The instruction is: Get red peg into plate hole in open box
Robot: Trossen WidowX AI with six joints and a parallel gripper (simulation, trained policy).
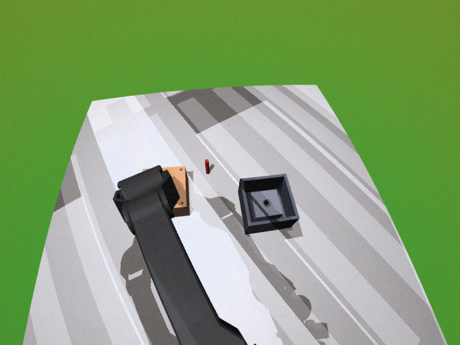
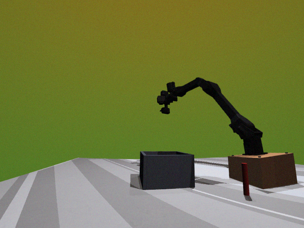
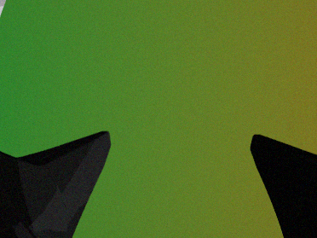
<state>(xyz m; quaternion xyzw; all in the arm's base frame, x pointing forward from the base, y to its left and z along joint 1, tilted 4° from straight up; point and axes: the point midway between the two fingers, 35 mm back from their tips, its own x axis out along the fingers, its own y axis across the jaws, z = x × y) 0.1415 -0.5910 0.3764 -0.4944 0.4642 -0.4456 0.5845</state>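
Now: the red peg 740 mm to the left of my gripper tip, 380 mm below it and 20 mm ahead of it. Round my gripper tip: grey plate: 550 mm to the left, 370 mm below, 170 mm ahead; then dark box: 550 mm to the left, 390 mm below, 170 mm ahead.
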